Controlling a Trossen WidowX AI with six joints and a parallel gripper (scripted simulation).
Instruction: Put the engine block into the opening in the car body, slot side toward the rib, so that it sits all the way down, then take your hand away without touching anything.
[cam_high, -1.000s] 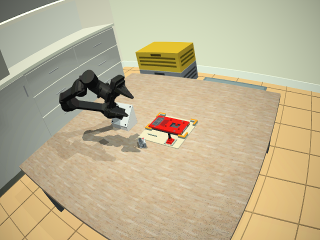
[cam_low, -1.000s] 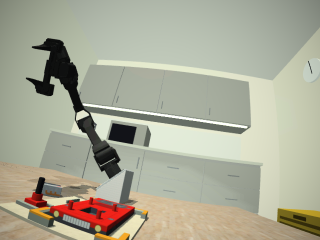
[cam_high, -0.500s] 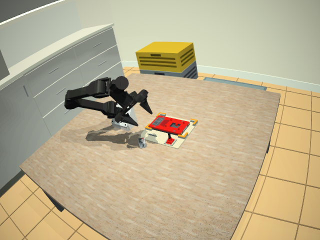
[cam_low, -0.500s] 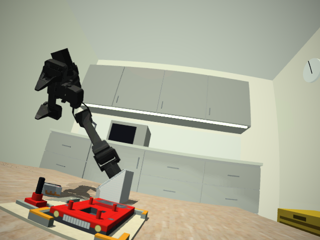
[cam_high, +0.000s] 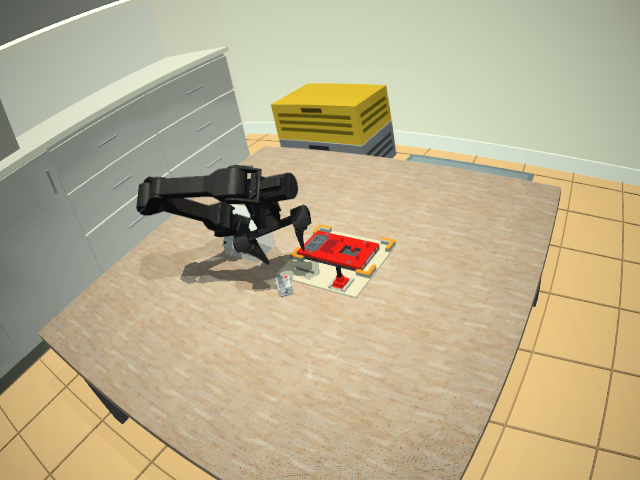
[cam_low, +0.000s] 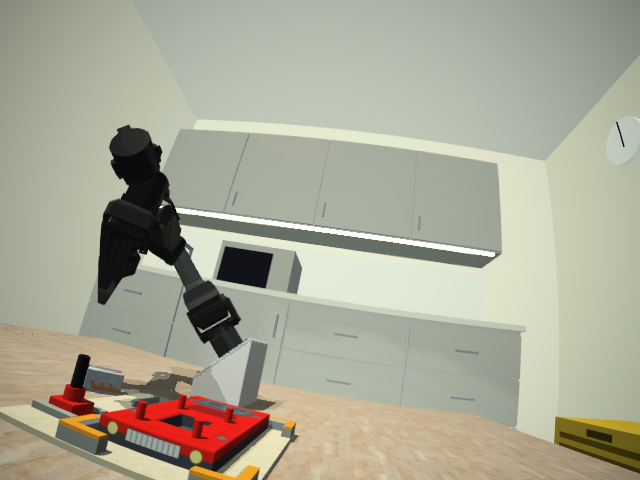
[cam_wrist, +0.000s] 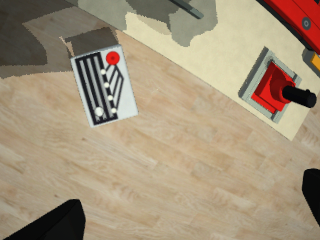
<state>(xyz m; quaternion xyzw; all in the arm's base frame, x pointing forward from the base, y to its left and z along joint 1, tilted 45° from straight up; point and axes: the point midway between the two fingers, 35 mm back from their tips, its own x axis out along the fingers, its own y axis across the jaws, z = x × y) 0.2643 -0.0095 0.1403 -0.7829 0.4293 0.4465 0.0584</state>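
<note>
Right now my gripper tip is 40 mm past the grey engine block and 110 mm above it.
</note>
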